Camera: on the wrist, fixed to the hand. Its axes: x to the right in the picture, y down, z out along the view.
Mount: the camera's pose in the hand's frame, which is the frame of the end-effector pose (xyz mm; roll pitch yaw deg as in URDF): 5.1 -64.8 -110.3 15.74 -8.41 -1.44
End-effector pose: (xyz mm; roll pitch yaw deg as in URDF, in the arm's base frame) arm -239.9 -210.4 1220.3 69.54 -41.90 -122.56
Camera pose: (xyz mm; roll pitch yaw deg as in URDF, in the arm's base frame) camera -209.6 -312.9 1149.8 92.93 -42.93 -134.04
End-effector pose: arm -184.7 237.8 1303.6 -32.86 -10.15 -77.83
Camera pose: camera -293.2 198.9 1247.9 -18.08 -17.97 -74.31
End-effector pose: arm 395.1 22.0 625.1 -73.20 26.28 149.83
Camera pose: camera 442.1 138.5 649.9 -54.17 22.25 158.08
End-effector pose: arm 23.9 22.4 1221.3 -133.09 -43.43 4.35
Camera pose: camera -53.7 -19.9 1313.9 -123.41 -38.35 13.43
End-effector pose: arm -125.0 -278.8 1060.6 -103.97 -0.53 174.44
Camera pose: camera -120.4 -187.4 1150.2 -88.37 0.12 -177.05
